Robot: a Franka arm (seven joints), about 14 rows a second.
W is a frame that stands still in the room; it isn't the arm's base.
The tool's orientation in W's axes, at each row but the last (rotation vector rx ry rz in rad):
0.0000 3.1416 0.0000
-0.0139 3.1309 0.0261
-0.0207 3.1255 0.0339
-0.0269 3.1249 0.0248
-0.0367 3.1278 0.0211
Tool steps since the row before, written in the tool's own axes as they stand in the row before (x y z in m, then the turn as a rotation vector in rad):
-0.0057 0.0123 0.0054 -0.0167 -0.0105 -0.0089
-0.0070 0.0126 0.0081 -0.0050 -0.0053 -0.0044
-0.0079 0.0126 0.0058 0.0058 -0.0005 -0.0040
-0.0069 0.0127 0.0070 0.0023 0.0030 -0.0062
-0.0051 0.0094 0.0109 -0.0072 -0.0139 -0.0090
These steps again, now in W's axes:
0.0057 0.0123 -0.0054 0.0167 -0.0105 0.0089
0.0070 0.0128 -0.0078 0.0050 -0.0053 0.0044
0.0078 0.0128 -0.0054 -0.0059 -0.0007 0.0039
0.0068 0.0129 -0.0067 -0.0025 0.0029 0.0062
0.0050 0.0097 -0.0107 0.0074 -0.0138 0.0089

